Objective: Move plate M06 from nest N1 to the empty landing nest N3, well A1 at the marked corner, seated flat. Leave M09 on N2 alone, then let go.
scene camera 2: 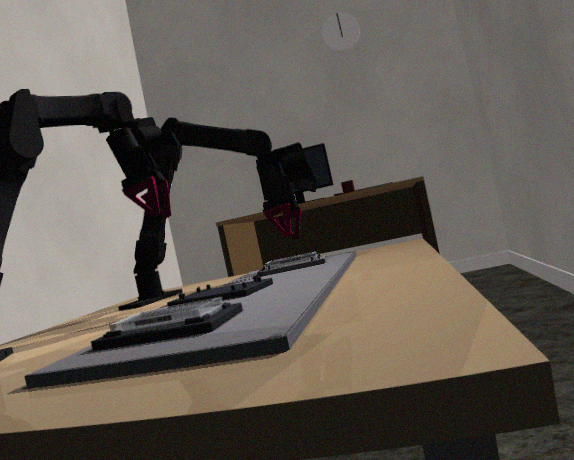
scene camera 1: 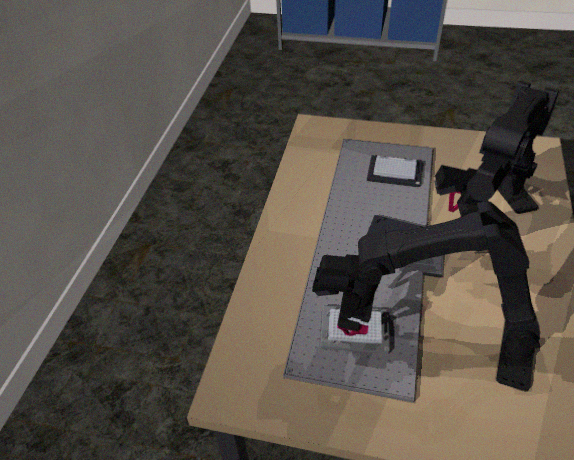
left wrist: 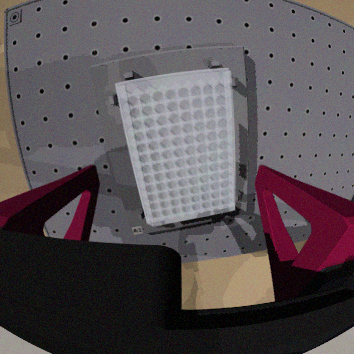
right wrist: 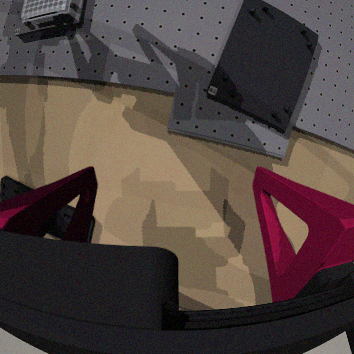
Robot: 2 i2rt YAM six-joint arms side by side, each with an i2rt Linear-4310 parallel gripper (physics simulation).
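A white well plate [scene camera 1: 340, 336] [scene camera 2: 292, 259] [left wrist: 180, 150] [right wrist: 45, 7] sits on a grey nest, with label A1 at the nest's lower left corner in the left wrist view. My left gripper [scene camera 1: 353, 328] [scene camera 2: 287, 231] [left wrist: 176, 173] is open above this plate, its fingers spread to either side. Another plate [scene camera 1: 396, 168] [scene camera 2: 170, 316] sits on a dark nest at the far end in scene camera 1. The empty dark nest [scene camera 2: 220, 291] [right wrist: 265, 70] lies between them; the left arm covers it in scene camera 1. My right gripper [scene camera 1: 454, 201] [scene camera 2: 156, 207] [right wrist: 174, 175] is open, above the table beside the board. Plate names are unreadable.
A grey perforated board [scene camera 1: 305, 362] [scene camera 2: 272, 320] [left wrist: 45, 107] carries the nests on a wooden table [scene camera 1: 240, 390] [scene camera 2: 400, 320]. The left arm reaches across the board. A shelf unit [scene camera 1: 360, 42] with blue bins and a cabinet [scene camera 2: 431, 220] with a monitor [scene camera 2: 318, 167] stand beyond the table.
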